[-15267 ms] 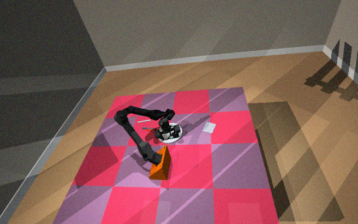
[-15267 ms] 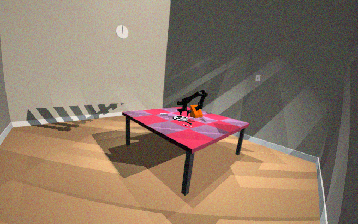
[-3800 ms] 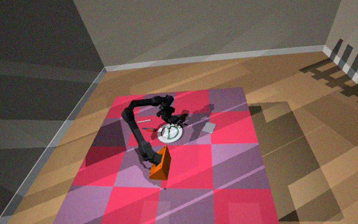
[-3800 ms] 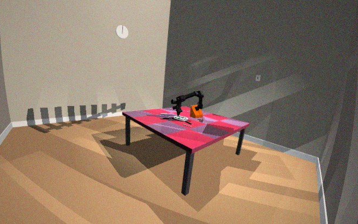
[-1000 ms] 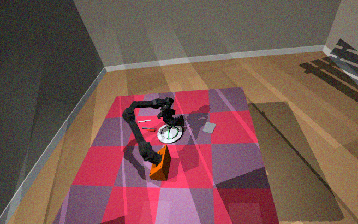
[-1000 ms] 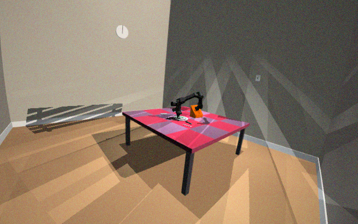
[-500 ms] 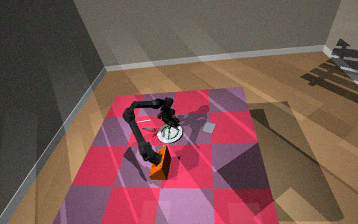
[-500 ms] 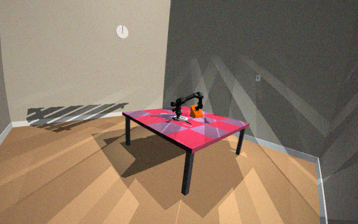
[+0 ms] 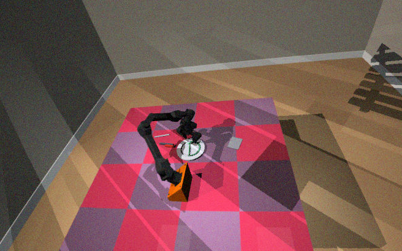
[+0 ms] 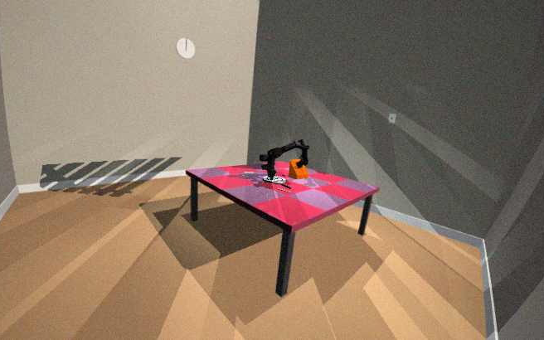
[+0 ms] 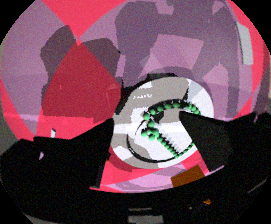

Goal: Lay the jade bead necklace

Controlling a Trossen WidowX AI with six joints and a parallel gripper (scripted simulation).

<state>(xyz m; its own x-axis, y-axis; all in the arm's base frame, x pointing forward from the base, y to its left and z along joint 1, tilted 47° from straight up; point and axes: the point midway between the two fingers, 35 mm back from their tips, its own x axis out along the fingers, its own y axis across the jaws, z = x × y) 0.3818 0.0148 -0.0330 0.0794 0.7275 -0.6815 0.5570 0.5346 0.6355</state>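
The round white bead board is 6 cm behind my gripper tip and 1 cm below it. From my gripper tip the other things lie so: red-handled tool (2 cm behind, 17 cm to the left, 1 cm below); then flat grey pad (3 cm behind, 31 cm to the right, 2 cm below); then thin white rod (9 cm ahead, 24 cm to the left, 2 cm below).
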